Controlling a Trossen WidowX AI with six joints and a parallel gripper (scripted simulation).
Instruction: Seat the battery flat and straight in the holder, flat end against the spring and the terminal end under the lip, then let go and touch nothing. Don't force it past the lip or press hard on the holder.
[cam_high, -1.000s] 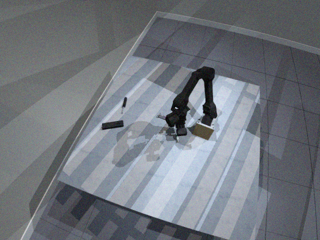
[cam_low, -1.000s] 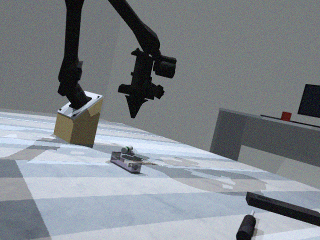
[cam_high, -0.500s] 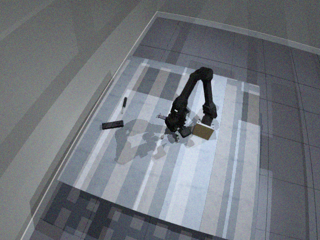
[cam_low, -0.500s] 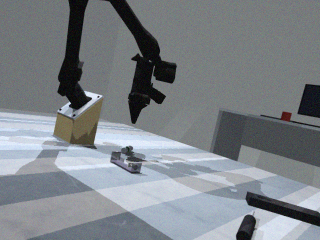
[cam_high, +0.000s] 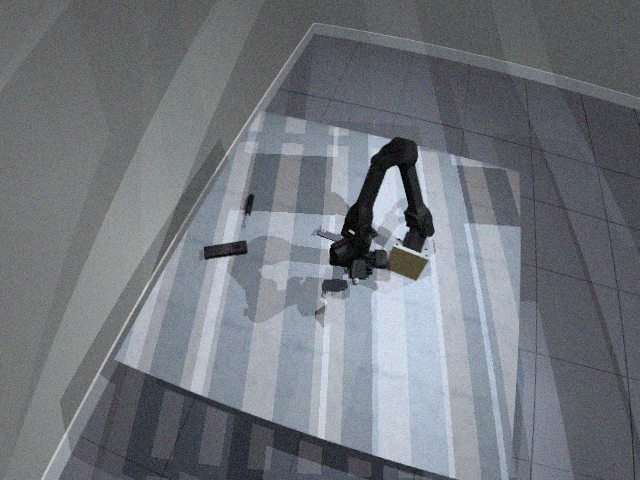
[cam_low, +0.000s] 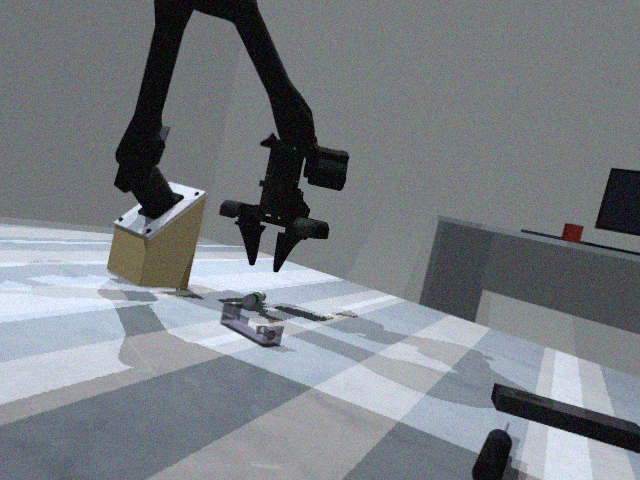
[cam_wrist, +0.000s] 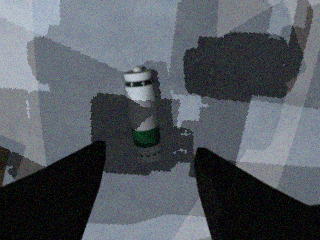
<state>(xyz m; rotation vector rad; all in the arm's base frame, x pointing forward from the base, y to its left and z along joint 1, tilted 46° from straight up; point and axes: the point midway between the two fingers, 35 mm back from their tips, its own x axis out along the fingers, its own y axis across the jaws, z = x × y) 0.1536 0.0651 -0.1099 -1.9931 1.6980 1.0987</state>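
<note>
Right now the battery is 5 cm below my gripper tip. From my gripper tip the other things lie so: black bar: 48 cm ahead, 11 cm to the left, 5 cm below.
</note>
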